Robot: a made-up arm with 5 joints.
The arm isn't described. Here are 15 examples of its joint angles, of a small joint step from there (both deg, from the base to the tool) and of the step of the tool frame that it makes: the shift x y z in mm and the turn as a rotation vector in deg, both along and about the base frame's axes.
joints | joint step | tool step
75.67 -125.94 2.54 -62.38 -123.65 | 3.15 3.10 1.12 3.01 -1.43 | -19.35 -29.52 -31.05 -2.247 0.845 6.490
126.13 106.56 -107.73 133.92 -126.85 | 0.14 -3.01 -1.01 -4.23 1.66 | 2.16 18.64 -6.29 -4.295 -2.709 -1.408
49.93 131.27 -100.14 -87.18 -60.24 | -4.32 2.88 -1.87 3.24 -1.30 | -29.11 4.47 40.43 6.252 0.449 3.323
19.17 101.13 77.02 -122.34 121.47 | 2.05 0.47 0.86 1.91 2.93 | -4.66 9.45 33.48 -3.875 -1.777 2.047
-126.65 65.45 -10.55 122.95 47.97 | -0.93 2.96 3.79 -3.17 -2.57 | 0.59 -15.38 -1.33 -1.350 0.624 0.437
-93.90 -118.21 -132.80 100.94 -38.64 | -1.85 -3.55 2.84 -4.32 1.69 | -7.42 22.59 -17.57 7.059 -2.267 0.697
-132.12 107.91 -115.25 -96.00 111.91 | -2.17 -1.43 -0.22 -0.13 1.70 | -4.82 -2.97 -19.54 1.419 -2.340 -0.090
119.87 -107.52 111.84 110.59 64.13 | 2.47 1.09 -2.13 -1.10 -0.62 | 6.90 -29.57 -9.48 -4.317 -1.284 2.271
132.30 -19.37 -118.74 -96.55 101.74 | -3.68 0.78 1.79 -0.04 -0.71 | -9.07 22.40 18.47 1.319 1.180 0.137
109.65 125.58 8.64 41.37 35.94 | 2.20 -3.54 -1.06 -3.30 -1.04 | 43.74 32.34 -40.56 -2.112 -0.376 -7.016
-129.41 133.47 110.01 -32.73 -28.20 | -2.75 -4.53 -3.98 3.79 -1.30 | 32.39 -11.92 -39.50 -2.406 -2.945 3.583
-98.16 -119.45 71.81 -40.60 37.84 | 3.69 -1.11 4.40 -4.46 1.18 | 42.82 -62.10 -28.31 -5.396 -5.458 2.587
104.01 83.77 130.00 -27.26 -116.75 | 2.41 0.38 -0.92 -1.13 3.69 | -4.28 10.38 -27.61 0.801 1.864 -1.976
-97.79 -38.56 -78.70 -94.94 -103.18 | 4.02 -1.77 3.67 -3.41 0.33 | -34.88 23.63 2.40 -4.493 -4.919 2.097
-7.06 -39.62 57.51 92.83 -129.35 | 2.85 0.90 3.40 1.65 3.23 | -5.87 12.32 9.60 -7.154 -2.423 4.989
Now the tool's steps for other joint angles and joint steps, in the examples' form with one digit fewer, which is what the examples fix.
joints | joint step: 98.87 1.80 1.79 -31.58 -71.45 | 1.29 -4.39 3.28 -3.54 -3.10
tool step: -63.7 -21.1 33.3 -6.29 -4.01 -7.20
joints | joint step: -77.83 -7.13 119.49 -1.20 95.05 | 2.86 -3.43 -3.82 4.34 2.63
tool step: -7.3 53.1 24.9 1.28 -0.13 8.02
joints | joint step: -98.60 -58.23 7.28 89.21 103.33 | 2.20 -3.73 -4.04 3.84 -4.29
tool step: -2.6 -20.5 -13.6 2.33 6.95 0.82
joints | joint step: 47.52 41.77 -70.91 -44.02 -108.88 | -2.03 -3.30 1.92 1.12 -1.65
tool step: 9.4 -24.8 2.7 0.63 0.54 -5.06
